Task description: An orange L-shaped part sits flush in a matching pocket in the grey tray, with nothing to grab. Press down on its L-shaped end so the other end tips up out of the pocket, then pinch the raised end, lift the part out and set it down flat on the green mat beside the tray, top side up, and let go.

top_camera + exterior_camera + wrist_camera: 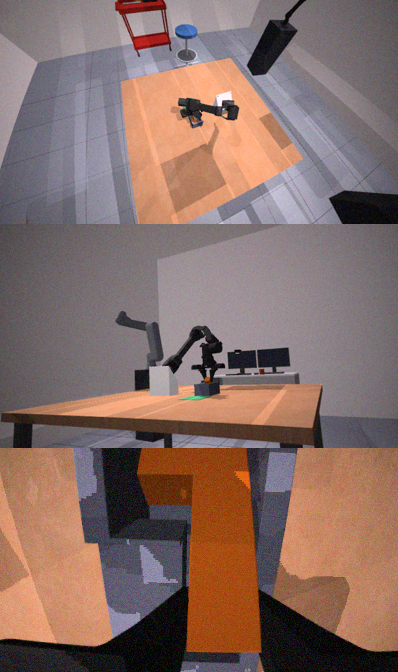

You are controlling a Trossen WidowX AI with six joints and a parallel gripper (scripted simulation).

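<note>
Right now my gripper tip is 140 mm to the left of the green mat and 80 mm above it.
</note>
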